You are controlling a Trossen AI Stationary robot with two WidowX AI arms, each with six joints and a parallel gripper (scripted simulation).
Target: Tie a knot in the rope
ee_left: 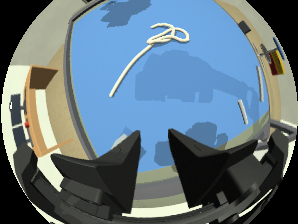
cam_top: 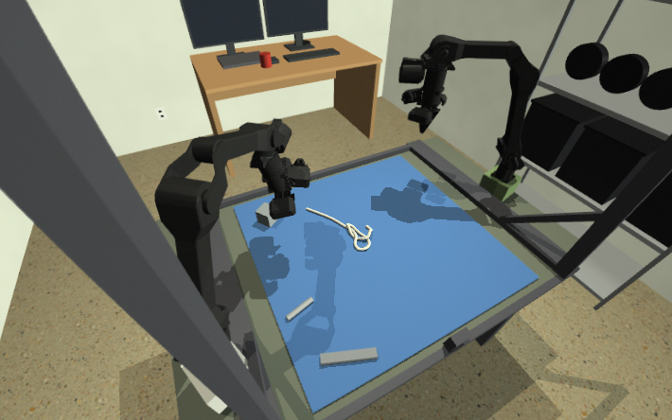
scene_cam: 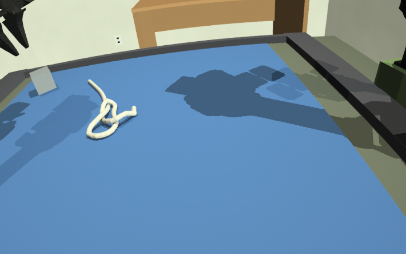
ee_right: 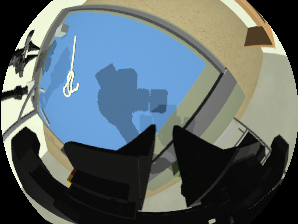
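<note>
My left hand is 20 cm to the left of the blue mat, 17 cm above it and 15 cm past it. Round my left hand: grey bar: 39 cm behind, 16 cm below, 8 cm to the left; then grey cube: 14 cm below, 11 cm ahead, 2 cm to the left.
</note>
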